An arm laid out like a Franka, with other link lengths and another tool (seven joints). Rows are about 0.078 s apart.
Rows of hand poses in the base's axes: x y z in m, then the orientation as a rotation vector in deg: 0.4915 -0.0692 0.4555 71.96 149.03 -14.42; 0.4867 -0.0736 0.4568 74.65 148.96 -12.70; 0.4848 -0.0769 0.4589 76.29 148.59 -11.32; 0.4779 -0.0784 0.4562 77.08 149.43 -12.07; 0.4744 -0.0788 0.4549 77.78 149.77 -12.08; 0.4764 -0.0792 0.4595 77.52 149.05 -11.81; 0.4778 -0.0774 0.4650 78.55 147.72 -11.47; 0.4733 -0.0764 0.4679 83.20 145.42 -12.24
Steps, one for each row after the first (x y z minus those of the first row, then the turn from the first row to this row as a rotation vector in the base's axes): -0.0048 -0.0044 0.0013 1.65 0.14 -1.59; -0.0067 -0.0077 0.0034 2.72 -0.13 -2.60; -0.0136 -0.0092 0.0007 2.83 1.07 -2.97; -0.0171 -0.0096 -0.0006 3.15 1.58 -3.34; -0.0151 -0.0100 0.0040 2.94 0.81 -3.32; -0.0137 -0.0082 0.0095 2.88 -0.06 -4.25; -0.0182 -0.0072 0.0124 2.77 -0.05 -7.82
